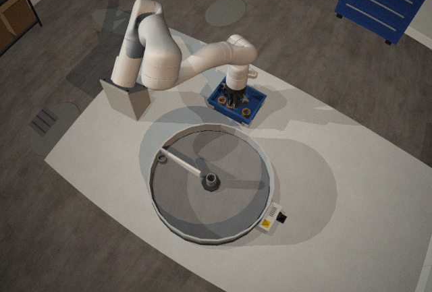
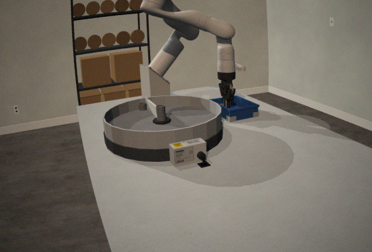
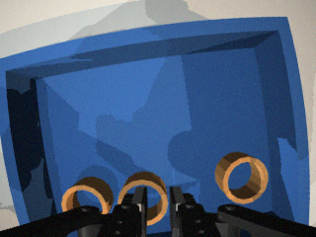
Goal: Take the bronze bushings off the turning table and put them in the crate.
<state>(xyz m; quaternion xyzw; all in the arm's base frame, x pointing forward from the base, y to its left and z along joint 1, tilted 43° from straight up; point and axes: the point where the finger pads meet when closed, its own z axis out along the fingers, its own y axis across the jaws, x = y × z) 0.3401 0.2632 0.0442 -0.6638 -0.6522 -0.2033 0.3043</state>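
Now: the blue crate 3 cm to the left of my hand and 2 cm below it. From my hand the other things lie so: turning table (12 cm ahead, 32 cm to the right, 1 cm above).
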